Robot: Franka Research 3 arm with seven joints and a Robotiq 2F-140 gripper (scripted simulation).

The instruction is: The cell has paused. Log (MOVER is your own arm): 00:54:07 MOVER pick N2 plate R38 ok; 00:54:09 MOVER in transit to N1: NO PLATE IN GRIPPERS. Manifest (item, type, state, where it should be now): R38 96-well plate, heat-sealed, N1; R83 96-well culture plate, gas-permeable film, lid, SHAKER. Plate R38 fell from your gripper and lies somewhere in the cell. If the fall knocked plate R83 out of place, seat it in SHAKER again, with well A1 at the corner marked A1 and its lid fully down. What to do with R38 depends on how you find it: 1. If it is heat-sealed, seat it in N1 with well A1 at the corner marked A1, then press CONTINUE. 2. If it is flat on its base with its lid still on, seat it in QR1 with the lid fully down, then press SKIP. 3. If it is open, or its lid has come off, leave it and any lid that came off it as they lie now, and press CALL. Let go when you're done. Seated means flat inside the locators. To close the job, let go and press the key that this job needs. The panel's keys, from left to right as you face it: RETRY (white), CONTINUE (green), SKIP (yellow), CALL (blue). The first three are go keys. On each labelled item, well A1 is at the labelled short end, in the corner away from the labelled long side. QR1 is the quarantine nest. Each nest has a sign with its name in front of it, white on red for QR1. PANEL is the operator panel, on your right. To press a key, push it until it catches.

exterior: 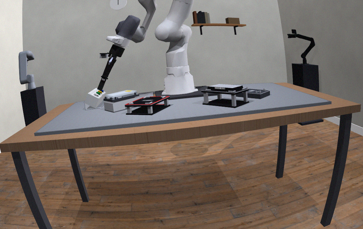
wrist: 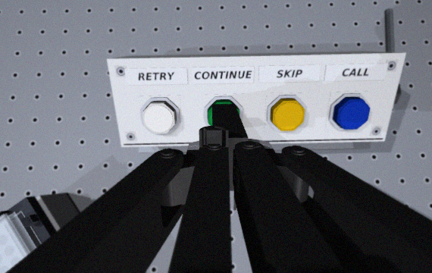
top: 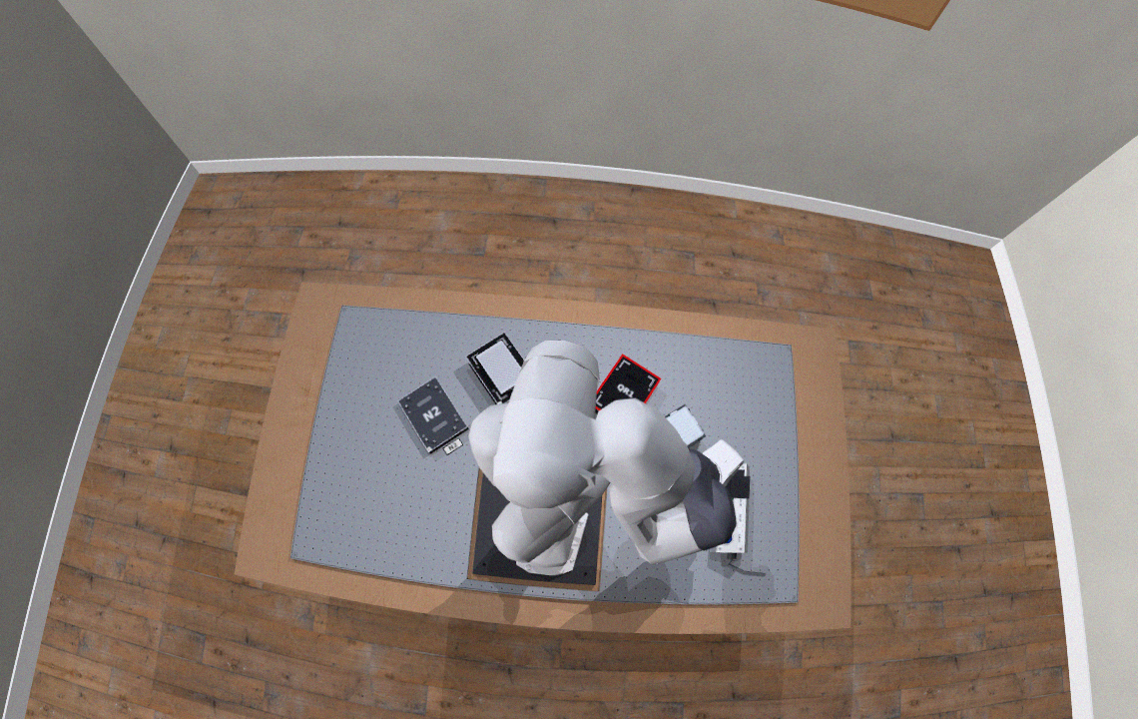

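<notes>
Right now the retry key is 5 cm below my hand, 5 cm ahead of it and 3 cm to the right of it. From my hand the other things lie so: QR1 nest 26 cm ahead, 24 cm to the left, 8 cm below; then call key 10 cm behind, 5 cm below, 2 cm to the right; then skip key 5 cm below, 5 cm behind, 2 cm to the right.
</notes>
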